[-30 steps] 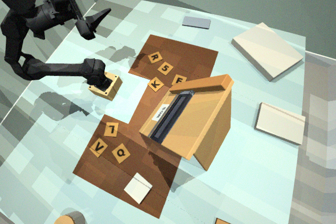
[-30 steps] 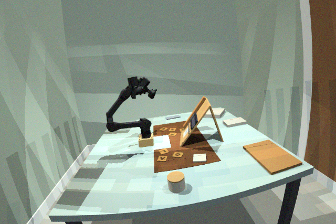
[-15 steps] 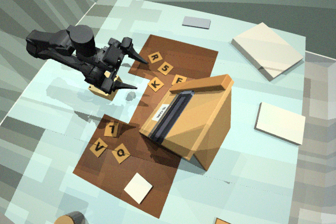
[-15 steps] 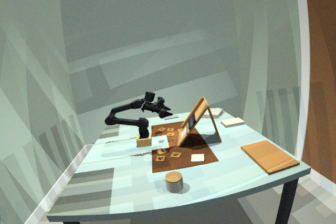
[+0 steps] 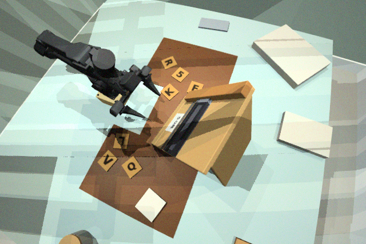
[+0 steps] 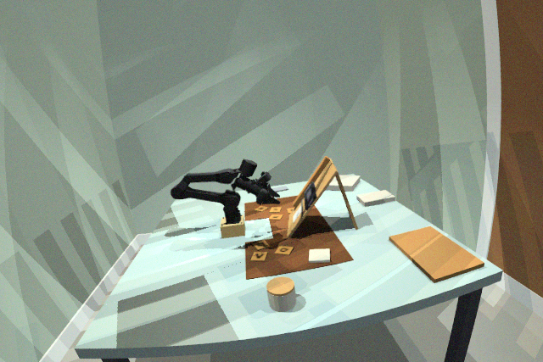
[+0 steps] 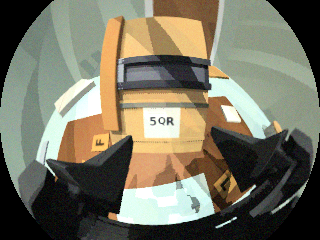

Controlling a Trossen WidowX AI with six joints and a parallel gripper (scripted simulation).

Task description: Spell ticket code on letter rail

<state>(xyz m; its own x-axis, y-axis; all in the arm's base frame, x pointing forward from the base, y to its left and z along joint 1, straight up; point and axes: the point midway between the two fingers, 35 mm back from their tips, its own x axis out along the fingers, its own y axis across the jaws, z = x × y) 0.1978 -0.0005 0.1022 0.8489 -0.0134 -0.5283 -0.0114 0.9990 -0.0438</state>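
Now: gripper tip 40 mm past the s tile, 220 mm to the right of it and 140 mm above it. The rest, counted from my gripper tip: white ticket: 70 mm ahead, 10 mm to the left, 80 mm below; then brown mat: 20 mm behind, 30 mm to the left, 140 mm below; then k tile: 40 mm behind, 130 mm to the left, 140 mm below.
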